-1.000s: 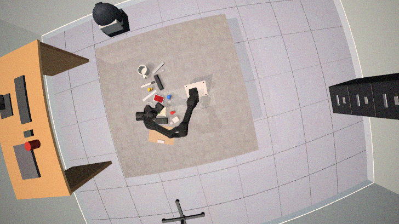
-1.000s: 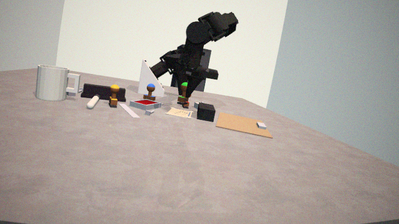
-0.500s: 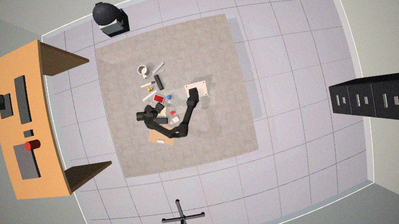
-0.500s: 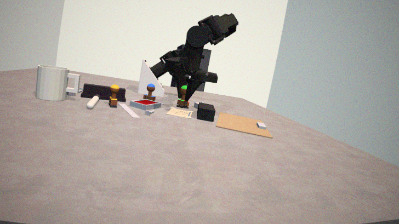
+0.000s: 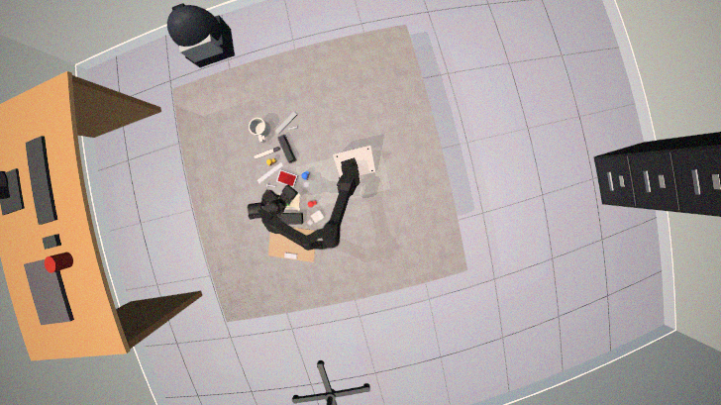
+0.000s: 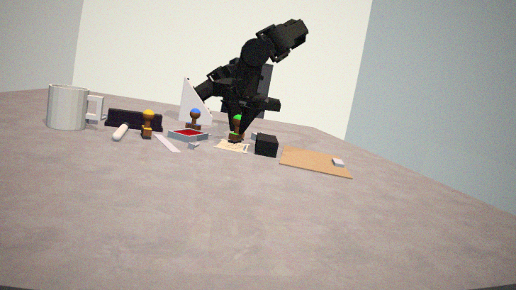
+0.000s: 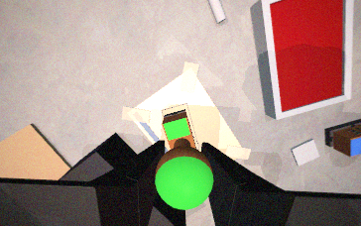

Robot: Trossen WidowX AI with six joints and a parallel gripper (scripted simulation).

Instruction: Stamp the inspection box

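The cream card lies 10 mm behind my gripper tip and 40 mm below it. Also, from my gripper tip: red ink pad (30 mm behind, 110 mm to the right, 30 mm below); black box (80 mm to the left, 20 mm below); green-knobbed stamp (right at my gripper tip).
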